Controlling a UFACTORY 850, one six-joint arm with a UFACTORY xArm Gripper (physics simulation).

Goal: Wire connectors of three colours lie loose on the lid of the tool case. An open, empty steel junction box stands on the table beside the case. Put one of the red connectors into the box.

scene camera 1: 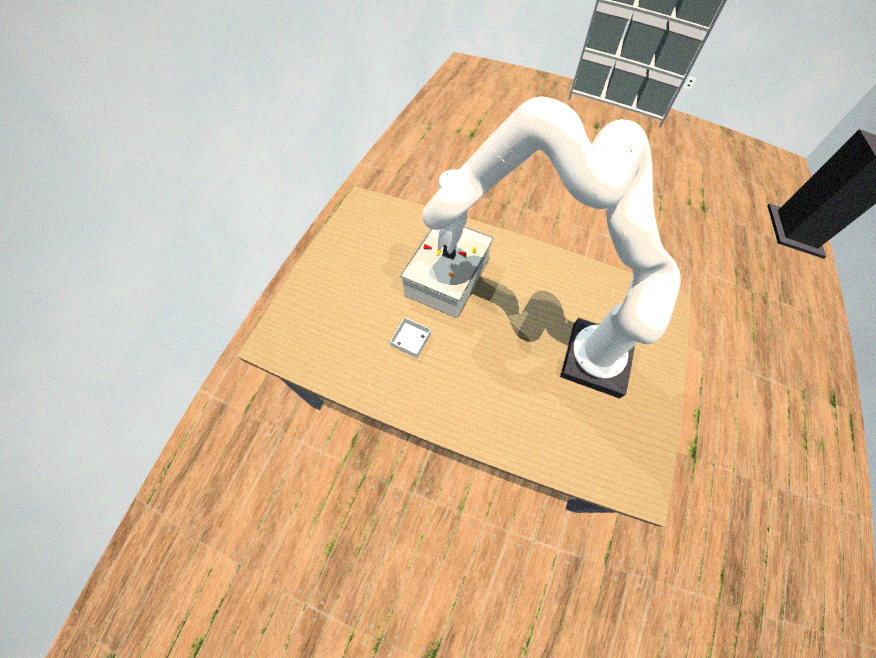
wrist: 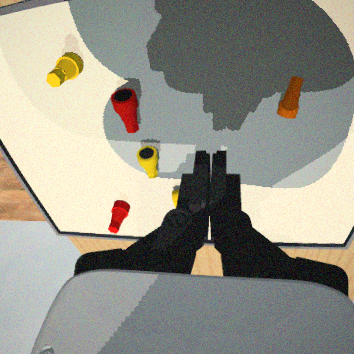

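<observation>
My gripper (scene camera 1: 448,254) (wrist: 211,169) is shut and empty, with its fingers over the lid (scene camera 1: 419,270) (wrist: 300,215) of the tool case. A larger red connector (scene camera 1: 462,253) (wrist: 126,111) lies left of and beyond the fingertips in the wrist view. A smaller red connector (wrist: 119,216) lies nearer the lid's edge in that view. Another red connector (scene camera 1: 427,247) lies on the lid's left side in the scene view; in the wrist view I cannot see it. The junction box (scene camera 1: 402,349) stands open and empty on the table beside the case.
Yellow connectors (wrist: 65,69) (wrist: 148,161) lie on the lid. Another yellow connector (scene camera 1: 439,252) (wrist: 175,196) is partly hidden by the fingers in the wrist view. An orange connector (scene camera 1: 451,274) (wrist: 290,98) lies to the right there. The robot's base (scene camera 1: 594,382) stands on the table (scene camera 1: 488,424).
</observation>
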